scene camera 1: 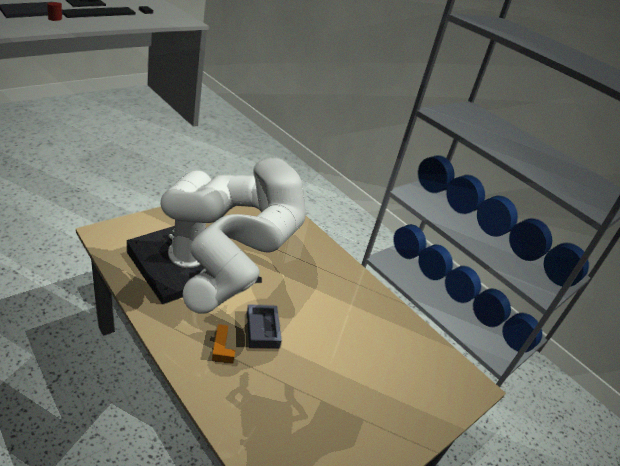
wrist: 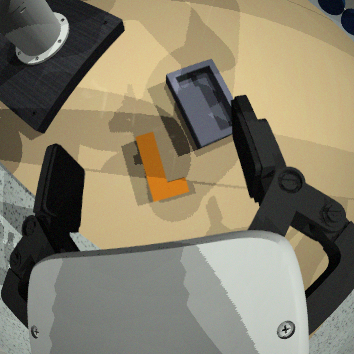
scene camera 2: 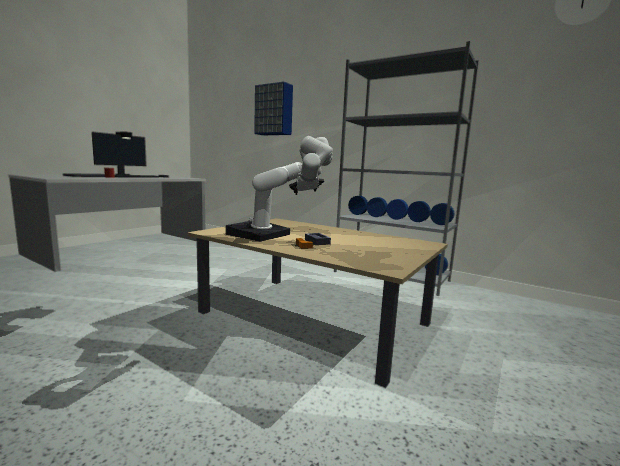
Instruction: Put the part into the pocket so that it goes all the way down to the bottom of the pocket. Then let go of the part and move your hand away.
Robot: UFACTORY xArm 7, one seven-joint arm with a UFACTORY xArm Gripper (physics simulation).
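Frame: origin at the arm's base, x right, y ahead, z up, level; centimetres.
Where they show: gripper, fingertip midpoint: (wrist: 144,135) (scene camera 2: 305,190); arm's base, link origin: (scene camera 1: 187,253) (wrist: 41,37) (scene camera 2: 261,226).
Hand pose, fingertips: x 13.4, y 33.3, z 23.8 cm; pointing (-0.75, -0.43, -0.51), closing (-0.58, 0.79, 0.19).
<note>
Things, the pixels of their centre, and the offset from my fingertips. Level surfaces: height alone.
- orange L-shaped piece, body centre: (wrist: 161,163) (scene camera 1: 225,343) (scene camera 2: 304,243) dx -0.3, dy +0.6, dz -27.0 cm
- blue-grey rectangular block, body centre: (wrist: 204,102) (scene camera 1: 263,325) (scene camera 2: 317,238) dx -13.3, dy +2.8, dz -26.7 cm
- wooden table, surface height: dz -28.5 cm
The part, an orange L-shaped piece (scene camera 1: 220,343) (scene camera 2: 303,244) (wrist: 152,162), lies on the table beside the pocket block. Its long arm points toward the robot base side, and its short foot points toward the block's side. The pocket is a recess in a blue-grey rectangular block (scene camera 1: 256,343) (scene camera 2: 324,242) (wrist: 194,112), which stands apart from the part; shadows fall inside the recess. My gripper (scene camera 2: 306,190) (wrist: 144,135) is open and empty, high above the table. In the wrist view the part shows between and beyond the fingers, and the right finger overlaps the block's edge. In scene camera 1 the arm mostly hides the gripper.
The black base plate (scene camera 1: 150,273) (scene camera 2: 245,233) (wrist: 75,70) carries the arm at one end of the wooden table (scene camera 1: 350,380) (scene camera 2: 350,248). A metal shelf rack (scene camera 1: 406,132) (scene camera 2: 343,125) with blue discs stands behind the table. A grey desk (scene camera 1: 175,75) (scene camera 2: 115,195) stands farther off.
</note>
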